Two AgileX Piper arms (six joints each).
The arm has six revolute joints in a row. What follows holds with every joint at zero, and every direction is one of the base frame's.
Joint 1 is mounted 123 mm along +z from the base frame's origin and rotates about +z.
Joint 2 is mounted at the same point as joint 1 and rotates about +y.
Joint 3 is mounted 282.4 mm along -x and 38.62 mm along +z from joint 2 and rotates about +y.
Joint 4 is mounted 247.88 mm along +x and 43.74 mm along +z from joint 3 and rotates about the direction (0.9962, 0, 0.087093).
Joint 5 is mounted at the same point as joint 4 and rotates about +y.
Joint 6 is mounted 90.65 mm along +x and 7.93 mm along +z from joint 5 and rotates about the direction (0.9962, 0, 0.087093).
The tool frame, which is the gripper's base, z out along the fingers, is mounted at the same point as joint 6; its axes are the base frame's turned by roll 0, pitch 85.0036 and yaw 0 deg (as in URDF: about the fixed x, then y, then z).
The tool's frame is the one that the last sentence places.
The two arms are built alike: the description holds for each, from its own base.
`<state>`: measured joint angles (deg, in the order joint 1, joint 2, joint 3, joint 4, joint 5, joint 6); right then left.
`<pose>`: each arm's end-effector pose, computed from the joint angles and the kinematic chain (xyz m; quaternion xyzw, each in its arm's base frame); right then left.
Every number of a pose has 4 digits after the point. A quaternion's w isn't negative.
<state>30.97 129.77 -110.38 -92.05 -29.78 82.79 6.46 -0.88 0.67 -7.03 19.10 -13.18</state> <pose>0.4353 0.3139 0.2531 -0.4123 0.6682 0.3095 0.5364 0.0531 0.0024 0.1803 -0.1668 0.7688 -0.0875 0.6112</pose>
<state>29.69 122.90 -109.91 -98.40 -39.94 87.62 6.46 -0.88 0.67 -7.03 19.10 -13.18</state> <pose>0.4102 0.3004 0.3079 -0.4646 0.6196 0.3466 0.5292 0.0531 0.0024 0.1803 -0.1668 0.7688 -0.0875 0.6112</pose>
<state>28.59 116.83 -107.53 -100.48 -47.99 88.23 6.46 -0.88 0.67 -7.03 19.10 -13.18</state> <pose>0.3839 0.2849 0.3438 -0.5061 0.5800 0.3708 0.5196 0.0531 0.0024 0.1803 -0.1668 0.7688 -0.0875 0.6112</pose>
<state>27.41 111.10 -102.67 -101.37 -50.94 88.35 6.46 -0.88 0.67 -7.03 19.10 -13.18</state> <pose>0.3638 0.2667 0.3622 -0.5184 0.5714 0.3743 0.5144 0.0531 0.0024 0.1803 -0.1668 0.7688 -0.0875 0.6112</pose>
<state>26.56 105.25 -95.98 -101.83 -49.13 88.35 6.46 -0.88 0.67 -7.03 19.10 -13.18</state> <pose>0.3469 0.2487 0.3700 -0.5081 0.5861 0.3597 0.5186 0.0531 0.0024 0.1803 -0.1668 0.7688 -0.0875 0.6112</pose>
